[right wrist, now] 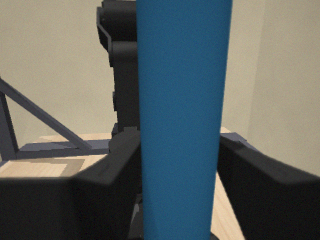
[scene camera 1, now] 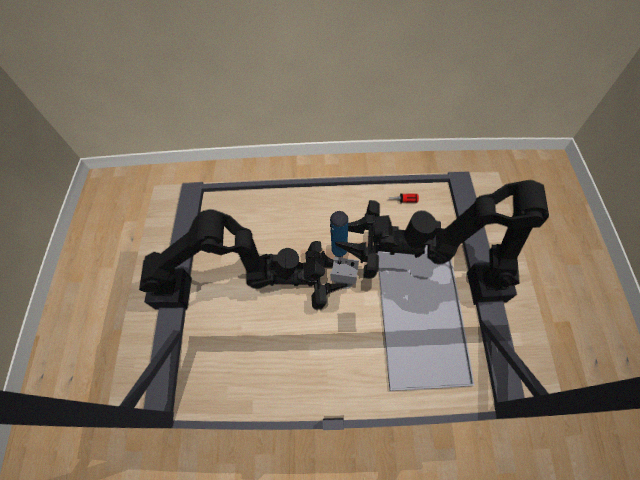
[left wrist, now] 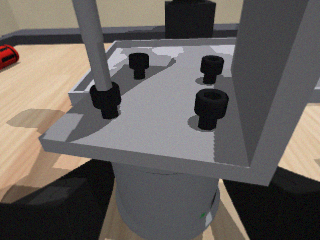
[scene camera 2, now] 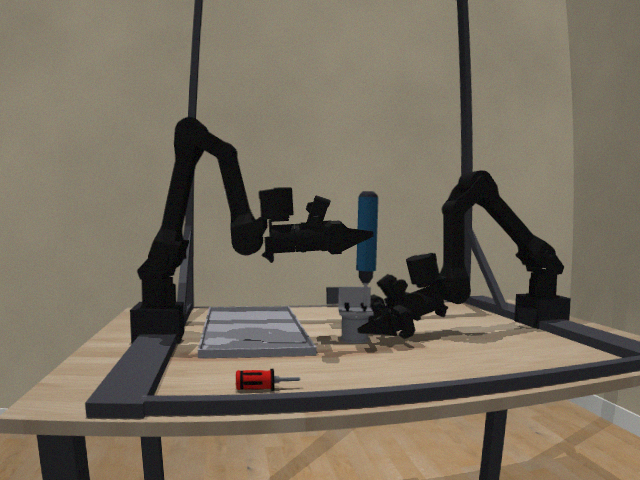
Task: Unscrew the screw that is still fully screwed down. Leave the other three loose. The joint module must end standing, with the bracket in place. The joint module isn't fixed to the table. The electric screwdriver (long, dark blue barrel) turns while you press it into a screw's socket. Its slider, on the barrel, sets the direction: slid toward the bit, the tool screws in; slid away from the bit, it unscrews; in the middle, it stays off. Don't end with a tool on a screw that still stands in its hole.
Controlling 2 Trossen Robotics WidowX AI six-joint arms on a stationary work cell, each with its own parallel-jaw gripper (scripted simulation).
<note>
I see my left gripper [scene camera 2: 353, 327], my right gripper [scene camera 2: 371, 233], a blue electric screwdriver [scene camera 2: 368, 200], a shallow grey tray [scene camera 1: 423, 322] and a grey bracket [left wrist: 156, 127].
The blue electric screwdriver is seen too in the right wrist view [right wrist: 182, 59]. The shallow grey tray is seen too in scene camera 2 [scene camera 2: 267, 331]. My left gripper also shows in scene camera 1 [scene camera 1: 345, 275] and in the left wrist view [left wrist: 166, 154]. The right wrist view does not show the shallow grey tray: it is out of frame. The right wrist view misses the grey bracket: it is out of frame.
</note>
